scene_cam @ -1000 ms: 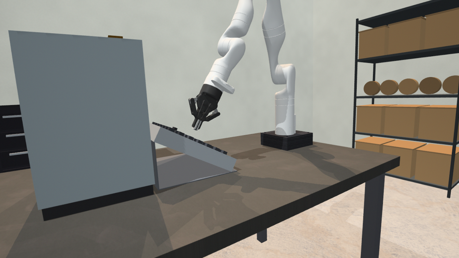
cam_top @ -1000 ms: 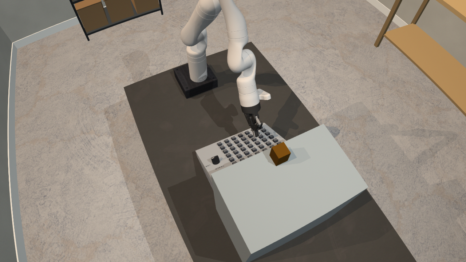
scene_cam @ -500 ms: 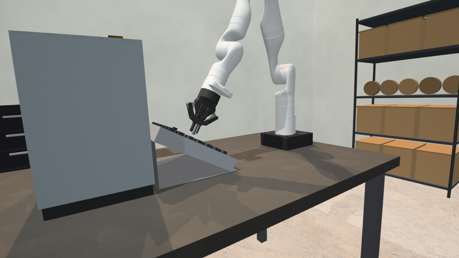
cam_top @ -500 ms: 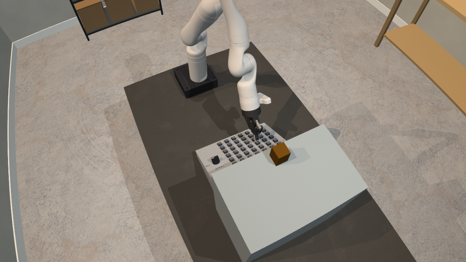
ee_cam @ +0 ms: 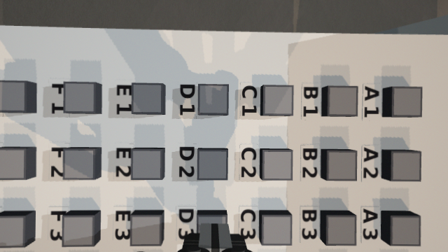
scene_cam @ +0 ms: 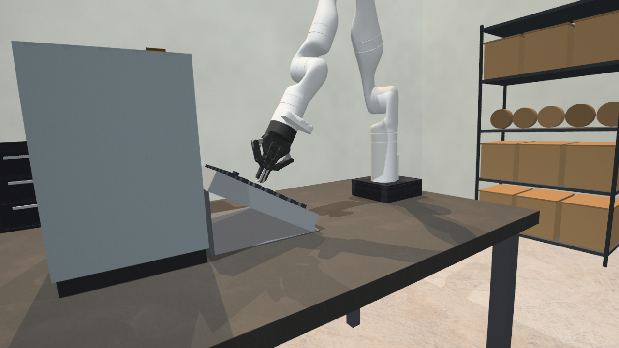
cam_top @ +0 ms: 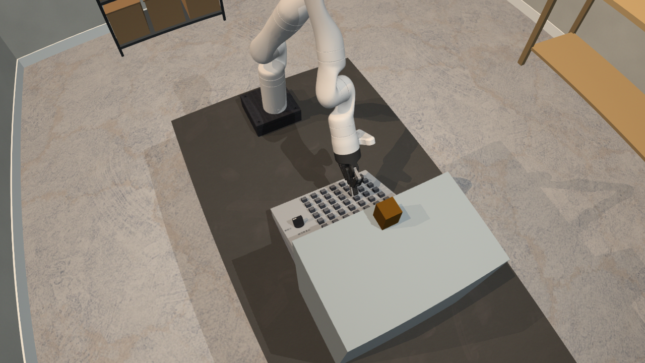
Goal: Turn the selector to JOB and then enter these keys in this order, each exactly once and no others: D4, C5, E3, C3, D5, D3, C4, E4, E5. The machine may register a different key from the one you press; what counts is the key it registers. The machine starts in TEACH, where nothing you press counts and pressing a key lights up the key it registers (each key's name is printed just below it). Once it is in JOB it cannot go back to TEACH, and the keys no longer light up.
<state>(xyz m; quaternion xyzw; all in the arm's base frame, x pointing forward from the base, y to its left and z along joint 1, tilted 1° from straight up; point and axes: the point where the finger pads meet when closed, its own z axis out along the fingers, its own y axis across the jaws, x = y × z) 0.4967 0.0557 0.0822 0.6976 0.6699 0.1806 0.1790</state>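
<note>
Right now the key E2 is 1 cm behind my hand, 4 cm to the left of it and 4 cm below it. Also, from my hand: key E1 (1 cm behind, 7 cm to the left, 4 cm below); key D1 (2 cm ahead, 7 cm to the left, 3 cm below); sloped keypad panel (4 cm ahead, 8 cm to the right, 7 cm below).
</note>
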